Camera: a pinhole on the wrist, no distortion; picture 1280 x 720 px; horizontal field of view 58.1 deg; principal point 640.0 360.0 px. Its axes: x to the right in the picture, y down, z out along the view. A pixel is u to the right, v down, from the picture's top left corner.
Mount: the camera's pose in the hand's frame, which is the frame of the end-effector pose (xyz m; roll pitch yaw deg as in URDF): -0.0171 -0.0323 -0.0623 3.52 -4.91 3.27
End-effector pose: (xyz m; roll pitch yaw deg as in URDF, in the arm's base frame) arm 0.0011 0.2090 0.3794 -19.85 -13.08 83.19
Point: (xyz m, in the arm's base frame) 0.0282 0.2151 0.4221
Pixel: 1207 328
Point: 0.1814 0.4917 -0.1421
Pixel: behind the camera
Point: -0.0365 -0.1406 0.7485
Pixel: 162 184
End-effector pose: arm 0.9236 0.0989 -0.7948 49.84 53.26 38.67
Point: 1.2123 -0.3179 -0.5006
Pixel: 234 95
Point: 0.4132 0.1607 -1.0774
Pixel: behind the camera
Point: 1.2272 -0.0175 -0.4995
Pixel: 459 658
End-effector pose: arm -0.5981 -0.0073 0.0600 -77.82 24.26 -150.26
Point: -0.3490 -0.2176 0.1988
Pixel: 319 509
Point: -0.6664 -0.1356 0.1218
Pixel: outside the picture
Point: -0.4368 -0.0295 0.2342
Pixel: outside the picture
